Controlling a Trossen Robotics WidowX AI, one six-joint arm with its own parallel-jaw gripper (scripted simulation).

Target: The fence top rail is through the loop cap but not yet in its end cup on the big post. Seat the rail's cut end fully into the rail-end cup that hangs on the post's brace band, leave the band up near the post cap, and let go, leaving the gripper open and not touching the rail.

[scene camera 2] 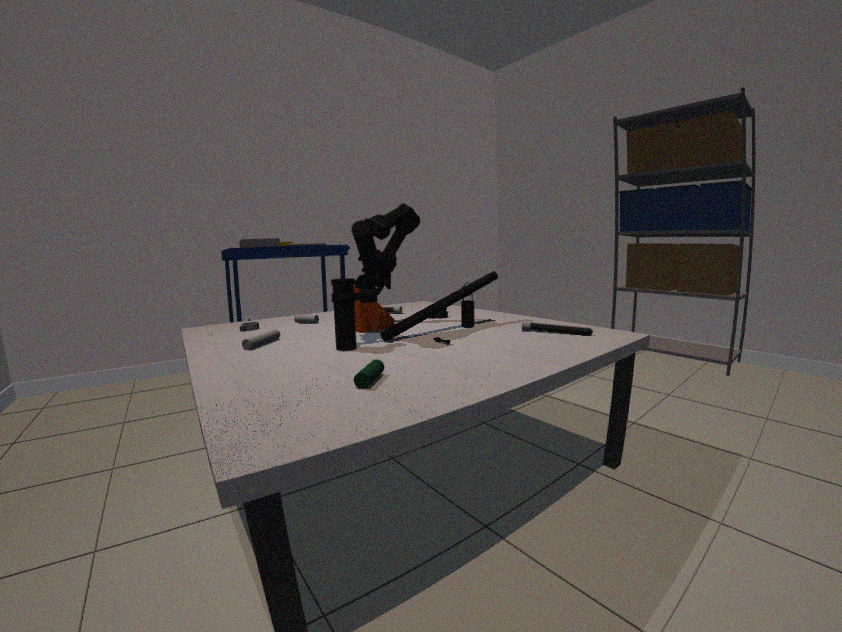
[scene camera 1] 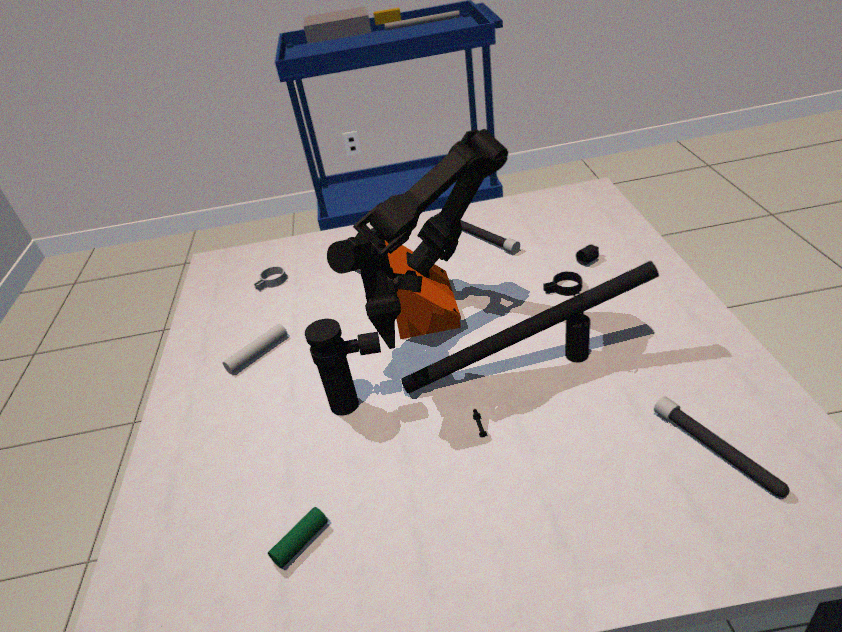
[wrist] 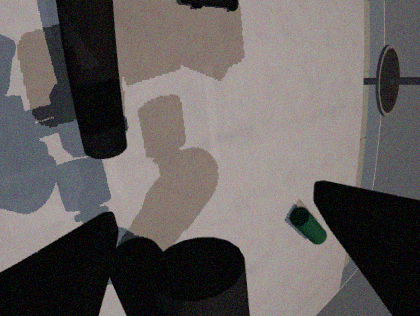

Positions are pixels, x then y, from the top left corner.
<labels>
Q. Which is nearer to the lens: the dark top rail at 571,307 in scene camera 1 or the green cylinder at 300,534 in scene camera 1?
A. The green cylinder.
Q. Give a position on a white-tipped rod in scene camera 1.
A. At 670,411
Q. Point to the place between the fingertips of the gripper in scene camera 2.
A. At 382,295
</labels>
